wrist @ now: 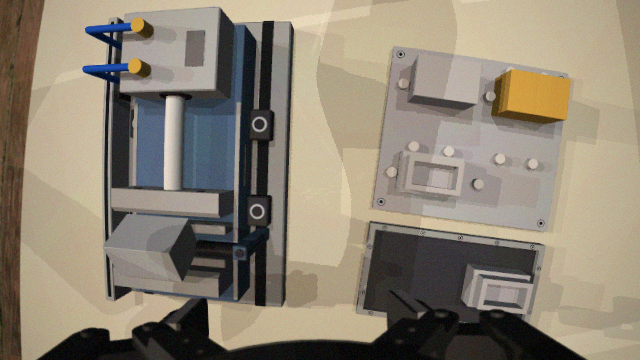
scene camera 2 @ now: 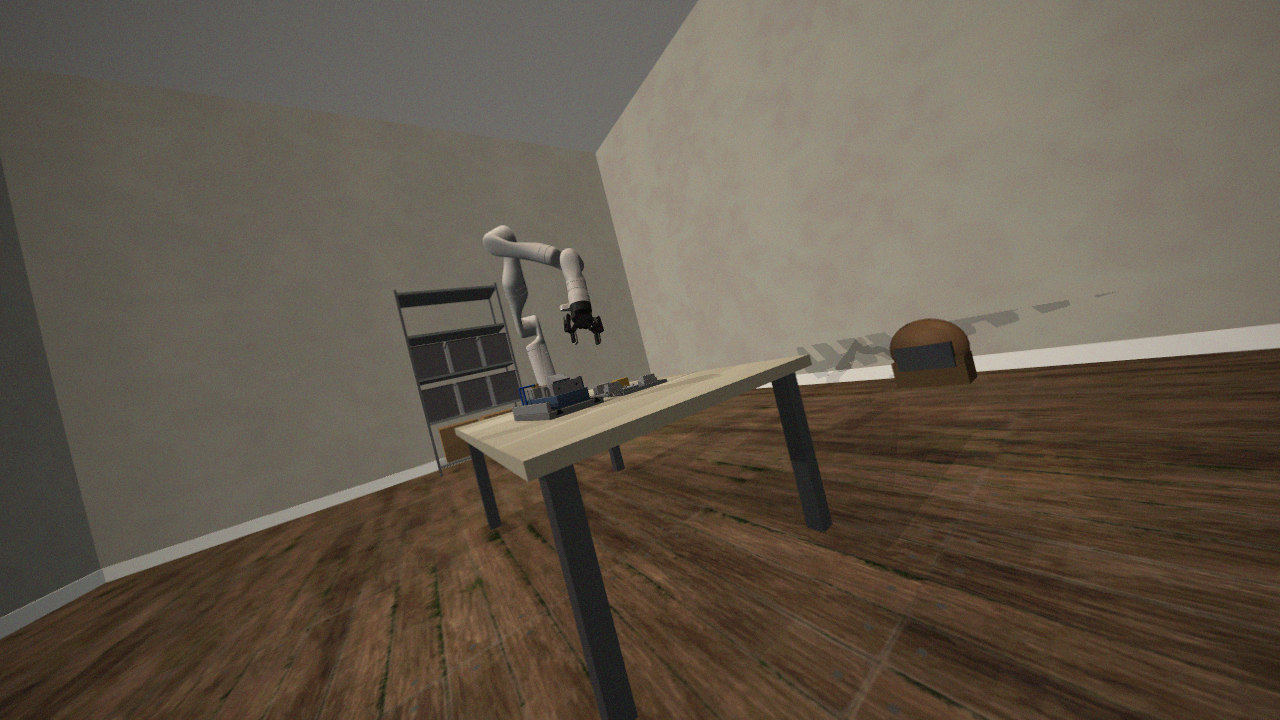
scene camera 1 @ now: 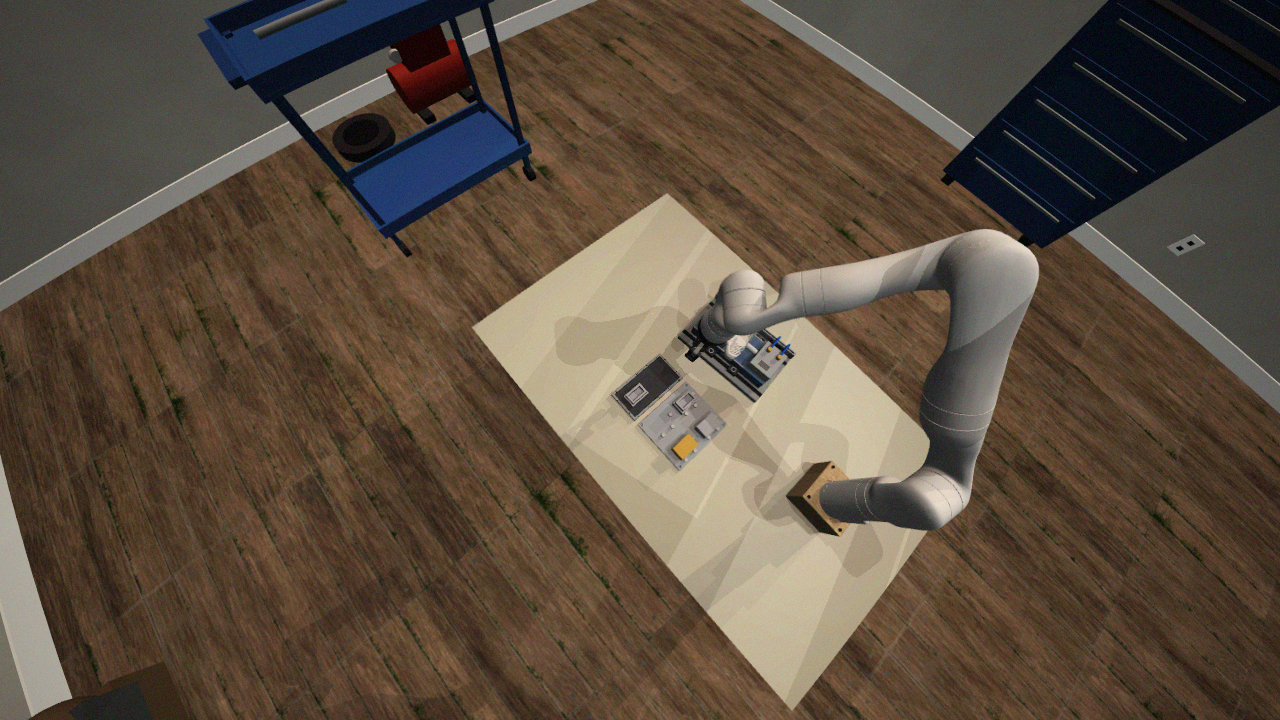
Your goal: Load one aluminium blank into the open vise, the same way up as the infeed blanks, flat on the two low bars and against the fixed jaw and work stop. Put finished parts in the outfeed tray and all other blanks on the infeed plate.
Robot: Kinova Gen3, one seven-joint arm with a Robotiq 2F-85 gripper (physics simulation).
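Frame: origin at the arm's base, x ahead, y left, z up, level; millimetres.
Seen in the pictures: gripper, fingertip midpoint: (wrist: 298,316) (scene camera 2: 587,344); arm's base at its link origin: (scene camera 1: 836,499).
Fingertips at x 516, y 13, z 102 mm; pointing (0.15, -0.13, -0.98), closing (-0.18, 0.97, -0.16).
Note:
Offsets run from my fingertips to a thing's top centre. "*": to the spot under its first point.
In the wrist view my gripper (scene camera 2: 587,338) (wrist: 298,316) is open and empty, high above the table by the vise's fixed-jaw end. A grey blank {dx +21, dy -139, dz -76 mm} (wrist: 145,247) looks tilted between the vise's moving jaw {dx -18, dy -135, dz -103 mm} (wrist: 165,201) and fixed jaw (wrist: 167,286), over the low bars, beside the work stop {* dx +8, dy -61, dz -100 mm} (wrist: 240,252); its underside is hidden. The infeed plate {dx -122, dy +136, dz -191 mm} (wrist: 520,137) bears a plain grey blank {dx -169, dy +90, dz -155 mm} (scene camera 1: 709,424) (wrist: 445,77), a yellow block {dx -170, dy +179, dz -155 mm} (scene camera 1: 685,446) (wrist: 535,95) and a pocketed grey part {dx -78, dy +92, dz -156 mm} (wrist: 459,177). Another pocketed part {dx +26, dy +186, dz -158 mm} (wrist: 505,281) is in the outfeed tray (wrist: 415,260), at its right end.
The vise's grey housing {* dx -140, dy -148, dz -103 mm} (wrist: 170,55) has two yellow-tipped blue fittings {dx -125, dy -170, dz -89 mm} (wrist: 140,67). Black clamps {* dx -98, dy -79, dz -161 mm} (wrist: 259,125) sit along the base. White pegs {* dx -106, dy +164, dz -183 mm} (wrist: 500,159) rise from the infeed plate. The arm's wooden mount (scene camera 1: 810,497) stands on the table (scene camera 1: 733,600) (scene camera 2: 662,416).

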